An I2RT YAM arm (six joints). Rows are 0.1 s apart.
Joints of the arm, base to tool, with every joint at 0 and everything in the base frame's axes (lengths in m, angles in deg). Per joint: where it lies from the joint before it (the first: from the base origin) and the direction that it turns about. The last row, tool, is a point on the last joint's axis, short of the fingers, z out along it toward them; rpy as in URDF.
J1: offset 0 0 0.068 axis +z
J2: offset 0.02 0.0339 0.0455 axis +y
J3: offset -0.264 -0.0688 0 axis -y
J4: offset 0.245 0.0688 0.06 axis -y
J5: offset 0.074 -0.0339 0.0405 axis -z
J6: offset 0.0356 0 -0.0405 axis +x
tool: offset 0 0 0 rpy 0 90 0
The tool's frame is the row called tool.
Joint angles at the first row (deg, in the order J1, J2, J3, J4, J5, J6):
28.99 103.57 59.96 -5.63 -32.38 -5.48
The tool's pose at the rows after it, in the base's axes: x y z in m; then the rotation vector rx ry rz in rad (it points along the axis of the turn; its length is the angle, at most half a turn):
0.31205, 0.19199, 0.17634, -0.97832, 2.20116, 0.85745
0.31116, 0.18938, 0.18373, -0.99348, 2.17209, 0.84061
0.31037, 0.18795, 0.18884, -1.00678, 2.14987, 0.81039
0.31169, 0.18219, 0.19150, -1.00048, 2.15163, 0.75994
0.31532, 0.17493, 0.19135, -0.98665, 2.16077, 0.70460
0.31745, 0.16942, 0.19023, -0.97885, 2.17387, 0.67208
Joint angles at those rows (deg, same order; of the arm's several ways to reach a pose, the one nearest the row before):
28.62 101.69 59.94 -6.24 -32.36 -6.59
28.34 100.36 59.92 -6.63 -32.23 -7.86
28.27 99.39 59.88 -6.81 -31.35 -9.08
27.51 98.67 59.81 -7.53 -29.69 -10.26
26.37 98.54 59.81 -7.97 -27.92 -11.44
25.52 98.54 59.79 -8.60 -26.96 -12.27

